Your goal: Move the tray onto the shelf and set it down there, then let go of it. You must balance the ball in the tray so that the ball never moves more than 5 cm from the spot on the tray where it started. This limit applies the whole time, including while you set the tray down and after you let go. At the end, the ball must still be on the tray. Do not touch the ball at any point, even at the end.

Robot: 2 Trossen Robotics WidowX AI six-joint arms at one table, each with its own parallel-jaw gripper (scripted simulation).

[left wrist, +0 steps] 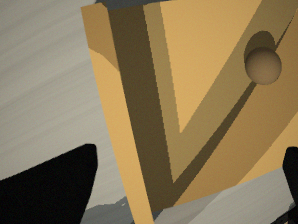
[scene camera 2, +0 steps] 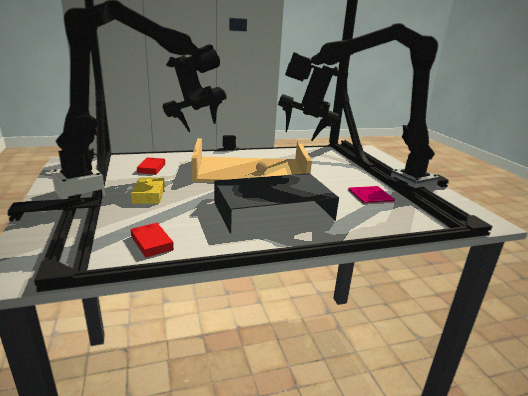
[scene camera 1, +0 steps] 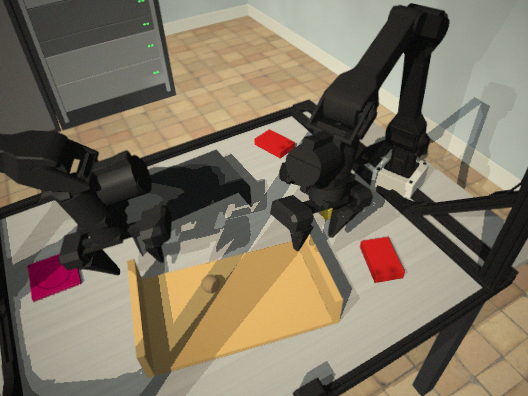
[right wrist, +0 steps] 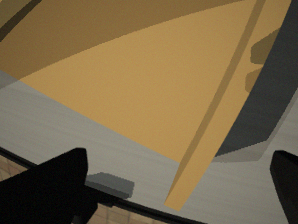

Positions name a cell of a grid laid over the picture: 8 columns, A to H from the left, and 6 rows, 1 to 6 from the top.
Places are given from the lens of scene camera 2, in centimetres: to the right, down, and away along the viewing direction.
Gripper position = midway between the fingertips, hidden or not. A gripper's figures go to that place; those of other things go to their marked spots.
my left gripper (scene camera 2: E3): 11, -19, 117
my right gripper (scene camera 2: D2): -19, -22, 118
tray (scene camera 2: D3): -19, -9, 120
